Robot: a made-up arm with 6 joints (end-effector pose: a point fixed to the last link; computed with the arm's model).
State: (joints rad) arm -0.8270 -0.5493 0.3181 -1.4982 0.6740 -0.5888
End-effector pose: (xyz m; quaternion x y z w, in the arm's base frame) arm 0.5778 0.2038 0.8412 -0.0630 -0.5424 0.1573 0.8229
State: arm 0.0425 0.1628 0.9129 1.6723 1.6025 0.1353
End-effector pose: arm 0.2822 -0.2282 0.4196 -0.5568 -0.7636 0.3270 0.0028
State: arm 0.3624 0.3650 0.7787 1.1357 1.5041 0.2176
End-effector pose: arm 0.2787 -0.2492 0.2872 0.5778 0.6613 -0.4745 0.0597
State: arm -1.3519 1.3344 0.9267 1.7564 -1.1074 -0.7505
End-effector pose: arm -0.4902 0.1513 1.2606 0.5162 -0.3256 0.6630 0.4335
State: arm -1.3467 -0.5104 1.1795 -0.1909 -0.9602 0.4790
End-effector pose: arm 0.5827 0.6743 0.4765 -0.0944 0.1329 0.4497 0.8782
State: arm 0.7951 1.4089 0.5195 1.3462 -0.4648 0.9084
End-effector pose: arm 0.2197 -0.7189 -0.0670 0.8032 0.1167 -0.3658 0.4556
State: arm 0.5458 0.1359 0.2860 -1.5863 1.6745 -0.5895
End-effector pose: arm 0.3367 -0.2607 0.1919 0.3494 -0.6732 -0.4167 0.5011
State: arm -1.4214 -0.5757 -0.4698 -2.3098 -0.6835 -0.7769
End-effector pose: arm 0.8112 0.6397 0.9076 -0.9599 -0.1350 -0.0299 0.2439
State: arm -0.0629 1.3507 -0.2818 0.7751 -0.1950 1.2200
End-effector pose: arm 0.3102 -0.6369 0.5459 0.0298 0.4084 -0.4569 0.7896
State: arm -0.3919 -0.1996 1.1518 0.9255 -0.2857 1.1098
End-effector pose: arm 0.6673 0.0327 0.9416 0.5744 0.0225 0.2791 0.7692
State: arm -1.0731 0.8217 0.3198 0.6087 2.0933 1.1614
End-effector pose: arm -0.1721 0.0060 0.9320 0.2588 0.1085 -0.9584 0.0529
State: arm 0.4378 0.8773 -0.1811 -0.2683 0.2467 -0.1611
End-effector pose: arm 0.3726 -0.4841 0.1693 0.2591 0.2108 -0.4906 0.8048
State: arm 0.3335 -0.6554 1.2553 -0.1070 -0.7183 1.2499
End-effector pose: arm 0.3519 0.2702 1.1169 0.4285 -0.3147 0.5140 0.6732
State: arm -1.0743 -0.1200 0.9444 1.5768 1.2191 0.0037
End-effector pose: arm 0.3324 0.0353 0.7221 0.6705 0.3881 -0.5138 0.3686
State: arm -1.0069 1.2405 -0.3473 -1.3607 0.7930 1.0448
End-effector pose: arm -0.1932 -0.2310 1.0735 0.8356 -0.0800 0.5193 0.1600
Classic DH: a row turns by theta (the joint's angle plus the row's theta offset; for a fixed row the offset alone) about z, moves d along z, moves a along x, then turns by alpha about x. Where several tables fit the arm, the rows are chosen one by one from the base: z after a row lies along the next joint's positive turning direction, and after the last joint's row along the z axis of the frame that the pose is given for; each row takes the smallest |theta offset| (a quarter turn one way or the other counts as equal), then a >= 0, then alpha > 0; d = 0 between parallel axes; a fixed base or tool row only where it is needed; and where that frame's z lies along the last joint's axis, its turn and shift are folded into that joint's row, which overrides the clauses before.
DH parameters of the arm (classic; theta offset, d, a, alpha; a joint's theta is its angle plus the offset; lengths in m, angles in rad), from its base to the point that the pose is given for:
base (fixed): -1.4092 0.3895 -0.1336 -1.2373
joint 1: 0.5374 -0.0564 -0.0829 -1.8699
joint 2: 0.3097 -0.2736 -0.0278 1.6591
joint 3: 1.2254 1.3686 -0.0781 -0.3149
joint 4: 1.4196 -0.8331 0.2733 1.6198
joint 5: 0.3247 0.0685 0.0162 1.7868
joint 6: -0.7153 -0.257 -0.0286 1.5295
tool (fixed): -1.6385 0.1454 0 0

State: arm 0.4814 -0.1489 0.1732 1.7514 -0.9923 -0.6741
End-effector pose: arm 0.7813 -0.1604 0.9274 -0.8160 -0.2342 -0.4016 0.3435
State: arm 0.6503 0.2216 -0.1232 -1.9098 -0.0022 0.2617
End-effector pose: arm 0.7643 -0.1668 0.2450 -0.4236 -0.1504 -0.0420 0.8923
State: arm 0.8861 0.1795 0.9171 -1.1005 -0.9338 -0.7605
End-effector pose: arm 0.7009 0.4103 0.2612 0.7723 0.2903 0.2786 0.4916
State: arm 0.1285 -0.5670 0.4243 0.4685 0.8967 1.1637
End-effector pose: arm 0.6169 0.1965 0.8338 0.1896 0.3210 0.0062 0.9279
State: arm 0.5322 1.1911 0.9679 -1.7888 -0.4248 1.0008
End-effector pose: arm 0.2204 -0.2264 -0.3069 -0.3714 0.4816 -0.0919 0.7885
